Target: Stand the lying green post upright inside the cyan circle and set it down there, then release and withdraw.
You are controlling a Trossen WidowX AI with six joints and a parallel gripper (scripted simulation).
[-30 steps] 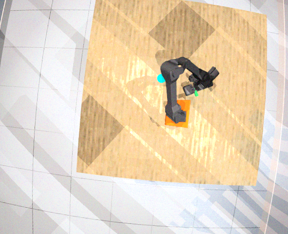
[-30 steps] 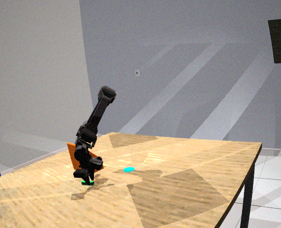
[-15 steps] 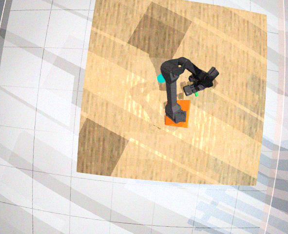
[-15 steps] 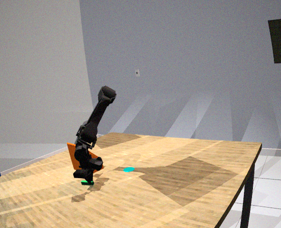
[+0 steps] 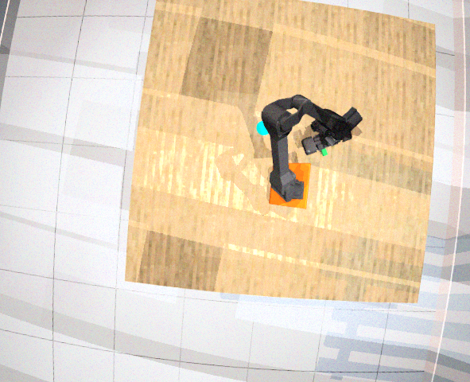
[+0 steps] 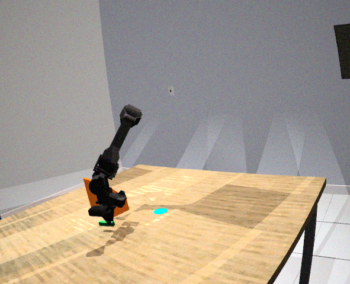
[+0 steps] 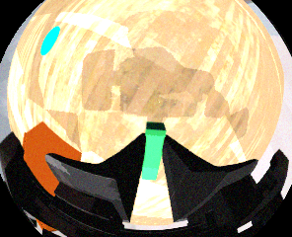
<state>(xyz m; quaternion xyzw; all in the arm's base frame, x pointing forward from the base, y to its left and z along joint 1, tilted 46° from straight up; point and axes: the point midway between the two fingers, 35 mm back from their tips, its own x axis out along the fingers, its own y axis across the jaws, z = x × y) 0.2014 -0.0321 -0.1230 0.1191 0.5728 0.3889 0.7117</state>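
The cyan circle lies 230 mm to the left of my gripper tip, 50 mm ahead of it and 30 mm below it. Also, from my gripper tip: green post: 20 mm behind, 10 mm to the right.
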